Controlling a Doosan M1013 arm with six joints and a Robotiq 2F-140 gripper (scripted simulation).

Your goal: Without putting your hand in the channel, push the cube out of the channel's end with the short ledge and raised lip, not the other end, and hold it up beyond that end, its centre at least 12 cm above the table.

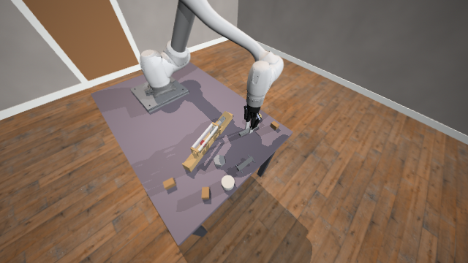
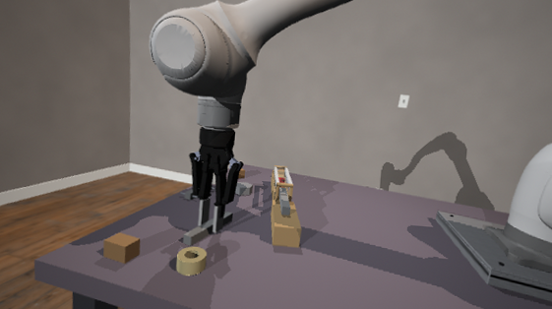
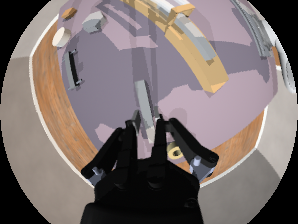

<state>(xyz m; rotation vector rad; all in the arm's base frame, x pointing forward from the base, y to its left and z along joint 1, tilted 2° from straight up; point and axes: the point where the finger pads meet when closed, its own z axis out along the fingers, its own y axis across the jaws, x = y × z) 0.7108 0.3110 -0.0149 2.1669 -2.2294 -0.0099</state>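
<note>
Now: hand 280 mm to the left of the channel, 60 mm past it and 20 mm below it. The rest, counted from my hand: grey hexagonal piece: 280 mm to the right, 80 mm ahead, 30 mm below; grey handle piece: 170 mm to the right, 170 mm ahead, 30 mm below; yellow ring: 130 mm to the left, 50 mm behind, 30 mm below.
</note>
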